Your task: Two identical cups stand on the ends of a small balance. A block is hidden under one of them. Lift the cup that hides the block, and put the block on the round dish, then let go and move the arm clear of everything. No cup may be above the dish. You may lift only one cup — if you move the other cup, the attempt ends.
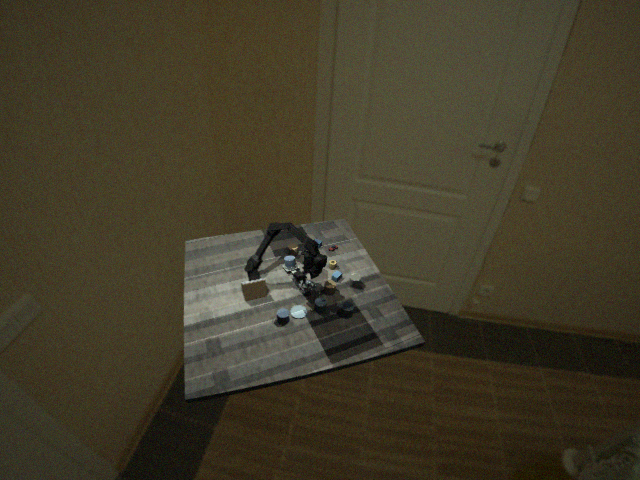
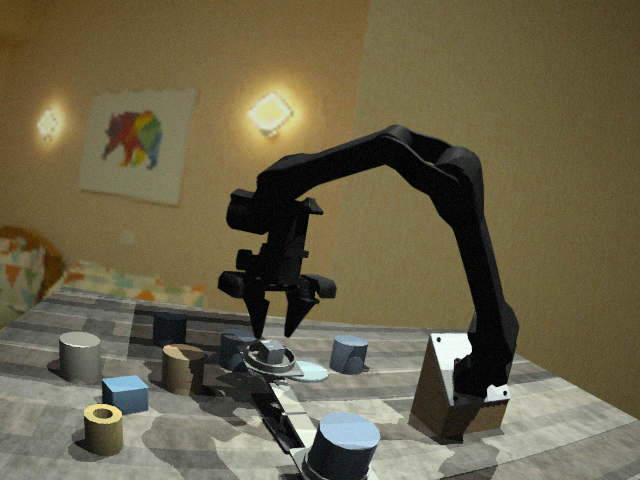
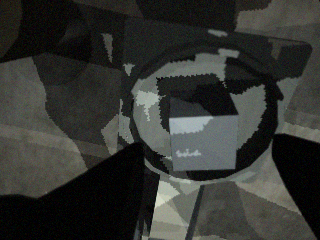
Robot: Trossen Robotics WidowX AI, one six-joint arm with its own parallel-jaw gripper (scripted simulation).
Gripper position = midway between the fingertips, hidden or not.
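My gripper (image 2: 272, 337) is visible, also in image 3 (image 3: 206, 148). Visible as well: a blue cube (image 2: 129, 394), a tan cylinder (image 2: 182, 369) and a grey block (image 3: 203, 123).
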